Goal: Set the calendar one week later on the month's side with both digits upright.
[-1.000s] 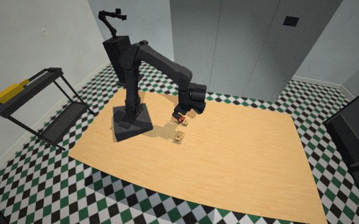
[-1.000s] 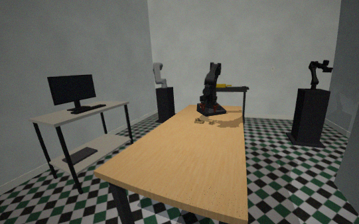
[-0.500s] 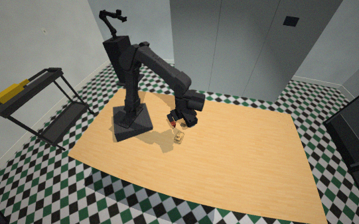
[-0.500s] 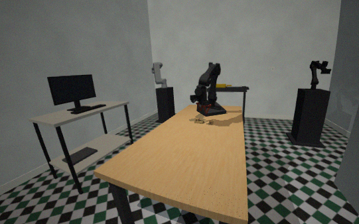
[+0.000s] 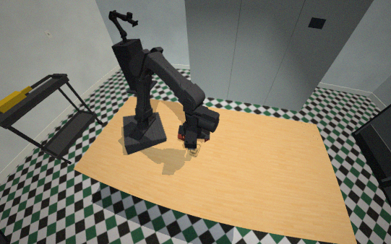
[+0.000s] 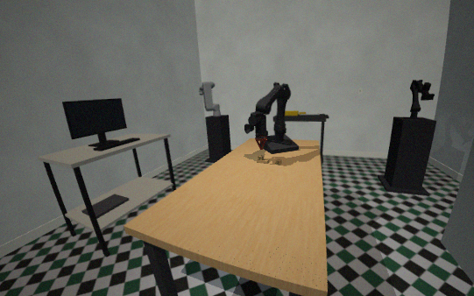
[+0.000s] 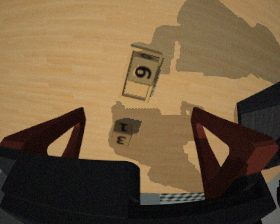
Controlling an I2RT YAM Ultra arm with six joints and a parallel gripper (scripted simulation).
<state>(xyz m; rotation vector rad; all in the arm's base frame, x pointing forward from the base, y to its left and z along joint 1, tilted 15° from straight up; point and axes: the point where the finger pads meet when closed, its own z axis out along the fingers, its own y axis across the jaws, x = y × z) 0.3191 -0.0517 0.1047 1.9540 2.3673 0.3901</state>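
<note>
Now: hand 8 cm above the wooden cube and 2 cm to the left of it. Round my hand: wooden tray (10 cm below).
</note>
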